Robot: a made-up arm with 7 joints. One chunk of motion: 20 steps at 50 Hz.
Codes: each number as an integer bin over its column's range. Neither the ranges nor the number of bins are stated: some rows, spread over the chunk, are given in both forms.
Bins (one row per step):
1: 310 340 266 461 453 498
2: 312 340 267 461 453 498
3: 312 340 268 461 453 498
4: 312 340 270 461 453 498
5: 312 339 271 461 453 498
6: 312 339 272 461 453 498
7: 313 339 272 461 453 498
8: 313 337 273 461 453 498
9: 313 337 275 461 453 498
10: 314 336 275 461 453 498
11: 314 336 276 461 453 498
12: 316 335 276 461 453 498
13: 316 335 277 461 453 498
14: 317 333 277 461 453 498
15: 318 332 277 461 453 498
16: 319 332 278 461 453 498
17: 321 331 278 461 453 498
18: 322 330 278 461 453 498
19: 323 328 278 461 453 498
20: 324 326 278 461 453 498
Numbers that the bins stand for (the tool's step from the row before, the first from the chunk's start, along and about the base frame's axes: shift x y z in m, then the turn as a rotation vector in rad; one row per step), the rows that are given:
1: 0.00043 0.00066 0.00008 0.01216 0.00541 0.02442
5: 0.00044 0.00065 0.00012 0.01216 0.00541 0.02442
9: 0.00045 0.00064 0.00015 0.01216 0.00541 0.02442
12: 0.00047 0.00062 0.00016 0.01216 0.00541 0.02442
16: 0.00050 0.00060 0.00018 0.01216 0.00541 0.02442
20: 0.00054 0.00055 0.00018 0.01216 0.00541 0.02442
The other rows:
2: 0.00044 0.00066 0.00009 0.01216 0.00541 0.02442
3: 0.00044 0.00066 0.00010 0.01216 0.00541 0.02442
4: 0.00044 0.00066 0.00011 0.01216 0.00541 0.02442
6: 0.00044 0.00065 0.00013 0.01216 0.00541 0.02442
7: 0.00045 0.00065 0.00013 0.01216 0.00541 0.02442
8: 0.00045 0.00064 0.00014 0.01216 0.00541 0.02442
10: 0.00046 0.00063 0.00015 0.01216 0.00541 0.02442
11: 0.00046 0.00063 0.00016 0.01216 0.00541 0.02442
13: 0.00047 0.00062 0.00017 0.01216 0.00541 0.02442
14: 0.00048 0.00061 0.00017 0.01216 0.00541 0.02442
15: 0.00049 0.00060 0.00017 0.01216 0.00541 0.02442
17: 0.00051 0.00059 0.00018 0.01216 0.00541 0.02442
18: 0.00052 0.00058 0.00018 0.01216 0.00541 0.02442
19: 0.00053 0.00057 0.00018 0.01216 0.00541 0.02442

